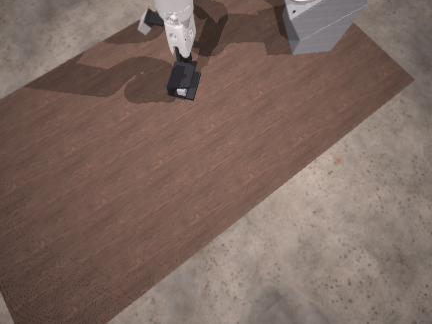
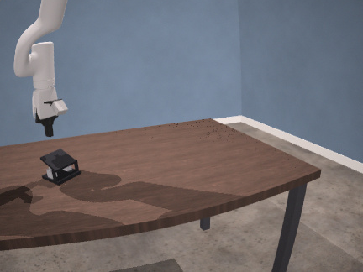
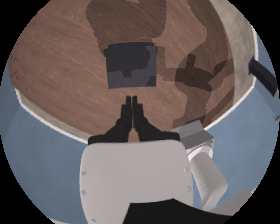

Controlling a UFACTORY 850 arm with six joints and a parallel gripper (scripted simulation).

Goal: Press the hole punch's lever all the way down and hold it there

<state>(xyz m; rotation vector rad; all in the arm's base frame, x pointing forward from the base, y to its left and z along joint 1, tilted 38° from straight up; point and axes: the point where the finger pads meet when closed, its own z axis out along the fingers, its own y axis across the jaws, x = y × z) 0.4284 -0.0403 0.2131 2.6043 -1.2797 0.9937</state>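
Right now the hole punch is 13 cm below my hand, 3 cm to the right of it and 2 cm ahead of it.
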